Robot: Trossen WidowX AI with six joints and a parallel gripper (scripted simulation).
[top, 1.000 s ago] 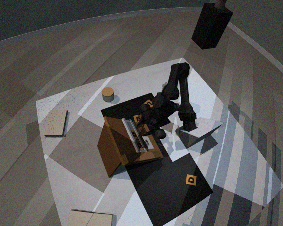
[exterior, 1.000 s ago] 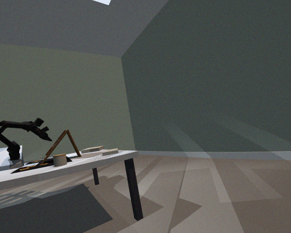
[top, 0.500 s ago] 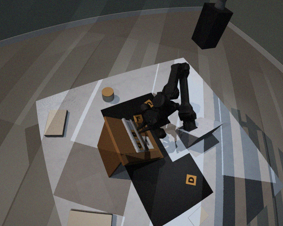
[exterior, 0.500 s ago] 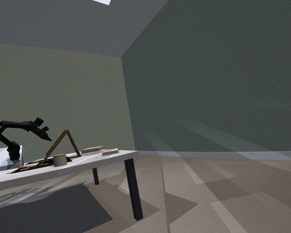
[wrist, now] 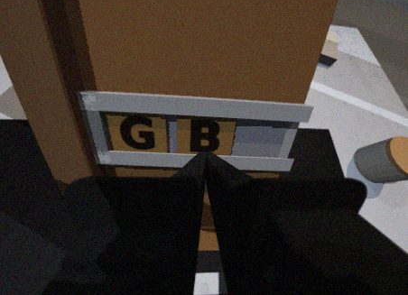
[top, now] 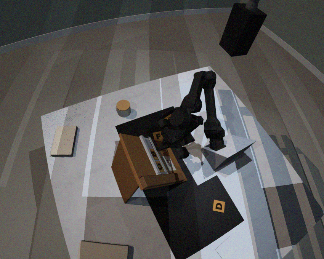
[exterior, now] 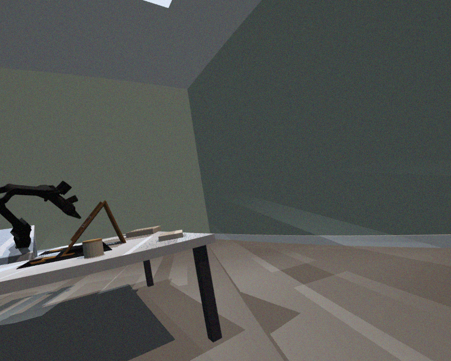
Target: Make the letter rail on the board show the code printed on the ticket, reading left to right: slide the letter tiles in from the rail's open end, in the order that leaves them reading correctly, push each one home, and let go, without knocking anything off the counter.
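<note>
My gripper tip is now 3 cm short of the b tile and 3 cm above it. The rest, counted from my gripper tip: black mat 18 cm below, 11 cm behind, 7 cm to the left; then g tile 6 cm to the left, 3 cm below, 3 cm ahead; then white ticket 11 cm below, 4 cm to the left, 4 cm behind.
</note>
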